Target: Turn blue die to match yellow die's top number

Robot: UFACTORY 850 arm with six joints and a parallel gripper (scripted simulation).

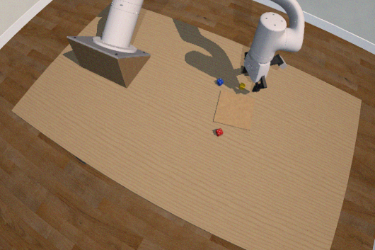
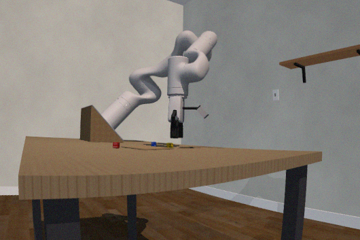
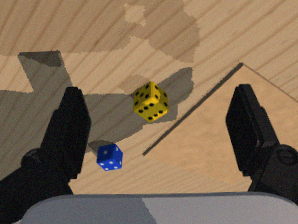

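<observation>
My hand is 4 cm above the yellow die, 2 cm to the left of it and 2 cm past it. Round my hand: blue die: 11 cm behind, 5 cm to the right, 4 cm below; then red die: 24 cm to the right, 4 cm below; then tan mat: 13 cm to the right, 5 cm below.
</observation>
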